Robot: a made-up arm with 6 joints. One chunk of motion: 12 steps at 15 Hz.
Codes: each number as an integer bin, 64 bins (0 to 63) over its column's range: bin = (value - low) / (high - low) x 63, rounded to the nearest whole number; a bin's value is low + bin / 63 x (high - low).
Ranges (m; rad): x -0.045..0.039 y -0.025..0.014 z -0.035..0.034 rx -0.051..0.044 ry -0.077..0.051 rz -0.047..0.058
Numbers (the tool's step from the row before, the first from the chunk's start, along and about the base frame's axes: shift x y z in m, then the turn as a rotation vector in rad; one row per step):
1: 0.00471 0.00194 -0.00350 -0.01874 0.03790 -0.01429
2: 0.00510 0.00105 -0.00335 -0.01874 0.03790 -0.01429
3: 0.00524 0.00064 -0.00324 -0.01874 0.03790 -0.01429
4: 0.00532 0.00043 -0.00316 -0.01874 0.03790 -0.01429
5: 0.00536 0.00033 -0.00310 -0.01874 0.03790 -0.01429
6: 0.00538 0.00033 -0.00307 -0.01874 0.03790 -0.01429
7: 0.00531 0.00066 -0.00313 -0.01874 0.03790 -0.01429
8: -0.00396 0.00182 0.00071 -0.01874 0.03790 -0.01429
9: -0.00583 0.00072 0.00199 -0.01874 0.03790 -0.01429
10: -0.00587 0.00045 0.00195 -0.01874 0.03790 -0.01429
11: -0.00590 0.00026 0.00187 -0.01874 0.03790 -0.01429
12: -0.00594 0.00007 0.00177 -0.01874 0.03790 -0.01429
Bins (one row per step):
1: 37 44 29 21 57 20
2: 38 42 29 21 57 20
3: 38 41 29 21 57 20
4: 38 41 29 21 57 20
5: 38 41 29 21 57 20
6: 38 41 29 21 57 20
7: 38 41 29 21 57 20
8: 31 43 33 21 57 20
9: 29 42 34 21 57 20
10: 29 41 34 21 57 20
11: 29 41 34 21 57 20
12: 29 40 34 21 57 20

